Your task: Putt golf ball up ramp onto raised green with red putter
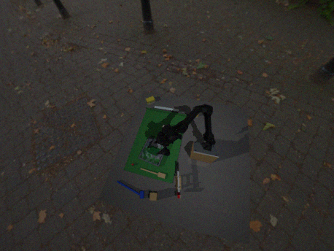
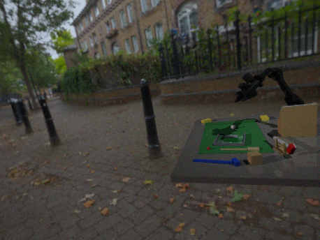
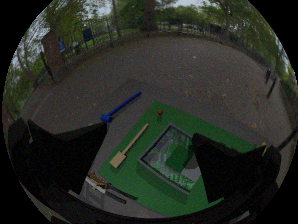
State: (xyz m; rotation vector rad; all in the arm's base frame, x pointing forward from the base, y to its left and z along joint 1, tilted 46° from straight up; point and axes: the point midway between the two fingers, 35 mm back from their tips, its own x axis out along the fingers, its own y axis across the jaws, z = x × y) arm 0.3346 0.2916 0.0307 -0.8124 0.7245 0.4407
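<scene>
Now: gripper tip 240 mm past the red putter, 120 mm to the right of it and 260 mm above it. From my gripper tip the other things lie so: blue putter (120 mm ahead, 360 mm to the left, 300 mm below); then wooden block (90 mm behind, 330 mm to the left, 290 mm below); then white golf ball (90 mm ahead, 330 mm to the right, 290 mm below).
</scene>
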